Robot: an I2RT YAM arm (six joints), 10 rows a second.
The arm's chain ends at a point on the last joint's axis. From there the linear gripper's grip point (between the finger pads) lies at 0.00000 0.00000 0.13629 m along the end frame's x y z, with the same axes.
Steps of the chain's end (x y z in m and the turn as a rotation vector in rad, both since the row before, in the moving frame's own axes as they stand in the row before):
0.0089 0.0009 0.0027 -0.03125 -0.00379 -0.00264
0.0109 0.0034 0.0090 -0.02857 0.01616 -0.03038
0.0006 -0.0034 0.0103 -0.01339 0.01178 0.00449
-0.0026 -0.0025 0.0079 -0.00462 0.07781 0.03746
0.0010 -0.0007 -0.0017 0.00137 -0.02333 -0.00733
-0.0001 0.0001 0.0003 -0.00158 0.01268 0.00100
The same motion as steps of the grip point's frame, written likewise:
0.0084 0.0052 0.0026 -0.03125 -0.00379 -0.00264
0.0132 0.0073 0.0089 -0.02857 0.01616 -0.03038
0.0022 -0.0016 0.0103 -0.01339 0.01178 0.00449
0.0080 -0.0017 0.0075 -0.00462 0.07781 0.03746
-0.0022 -0.0009 -0.0017 0.00137 -0.02333 -0.00733
0.0016 0.0003 0.0003 -0.00158 0.01268 0.00100

